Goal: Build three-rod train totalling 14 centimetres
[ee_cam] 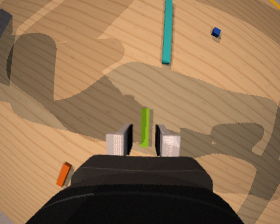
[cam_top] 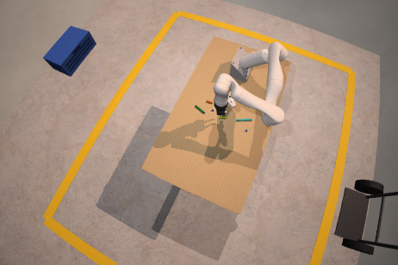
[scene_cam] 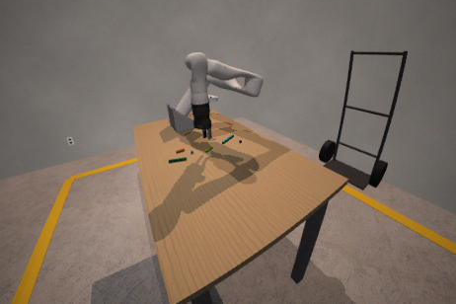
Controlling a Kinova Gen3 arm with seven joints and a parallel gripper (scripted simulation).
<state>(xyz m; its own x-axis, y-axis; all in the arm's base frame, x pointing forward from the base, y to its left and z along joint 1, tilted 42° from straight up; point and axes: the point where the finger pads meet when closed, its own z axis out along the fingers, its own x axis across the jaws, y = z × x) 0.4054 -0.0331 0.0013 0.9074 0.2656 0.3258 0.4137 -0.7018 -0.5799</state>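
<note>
Now: the lime rod 8 cm below my hand. The rest, counted from my hand: green rod 16 cm to the right, 8 cm below; orange rod 12 cm to the right, 8 cm below, 8 cm behind; turquoise rod 14 cm to the left, 8 cm below, 3 cm behind.
</note>
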